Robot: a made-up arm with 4 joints. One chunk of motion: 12 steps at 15 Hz.
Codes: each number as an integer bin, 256 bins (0 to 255) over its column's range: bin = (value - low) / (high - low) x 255, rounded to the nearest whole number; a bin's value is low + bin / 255 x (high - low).
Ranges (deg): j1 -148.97..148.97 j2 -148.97..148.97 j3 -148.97..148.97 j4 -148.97..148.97
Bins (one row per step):
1: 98 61 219 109
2: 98 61 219 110
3: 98 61 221 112
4: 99 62 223 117
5: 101 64 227 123
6: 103 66 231 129
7: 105 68 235 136
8: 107 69 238 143
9: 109 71 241 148
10: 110 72 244 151
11: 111 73 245 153
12: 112 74 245 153
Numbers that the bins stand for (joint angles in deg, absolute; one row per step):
1: -34.47 -77.70 106.91 -21.62
2: -34.47 -77.70 106.91 -20.45
3: -34.47 -77.70 109.24 -18.11
4: -33.30 -76.53 111.58 -12.27
5: -30.96 -74.19 116.26 -5.26
6: -28.63 -71.86 120.93 1.75
7: -26.29 -69.52 125.60 9.93
8: -23.95 -68.35 129.11 18.11
9: -21.62 -66.01 132.61 23.95
10: -20.45 -64.85 136.12 27.46
11: -19.28 -63.68 137.29 29.79
12: -18.11 -62.51 137.29 29.79

